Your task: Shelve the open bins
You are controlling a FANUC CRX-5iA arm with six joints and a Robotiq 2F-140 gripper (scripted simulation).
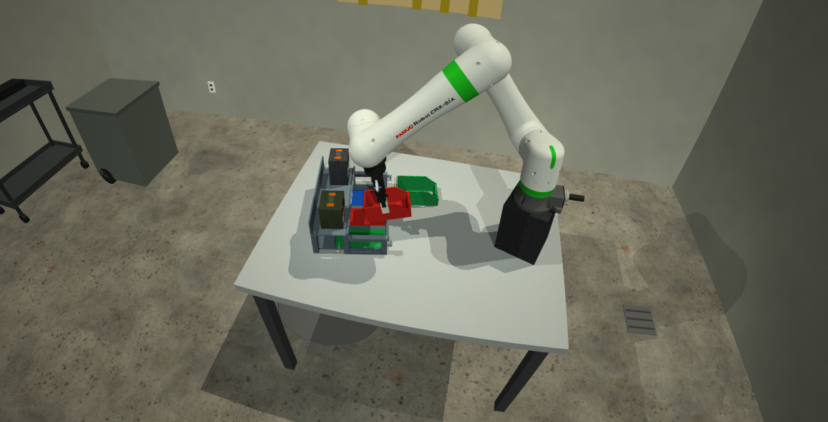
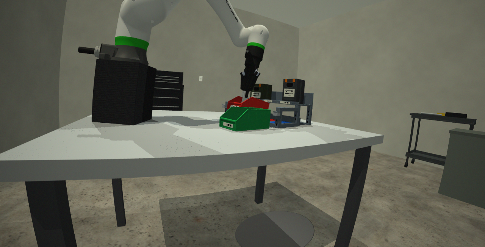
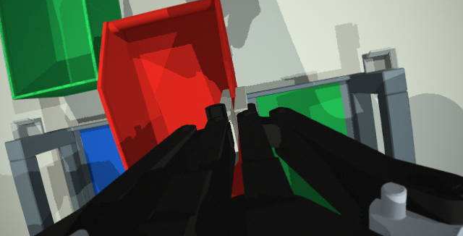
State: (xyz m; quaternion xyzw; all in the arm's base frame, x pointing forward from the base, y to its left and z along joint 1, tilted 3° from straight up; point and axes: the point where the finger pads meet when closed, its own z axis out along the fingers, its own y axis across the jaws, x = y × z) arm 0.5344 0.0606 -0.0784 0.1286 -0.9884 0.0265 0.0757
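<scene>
The red bin lies 50 mm to the right of my hand and 40 mm below it. The rest, counted from my hand: green bin (200 mm to the right, 90 mm behind, 80 mm below).
</scene>
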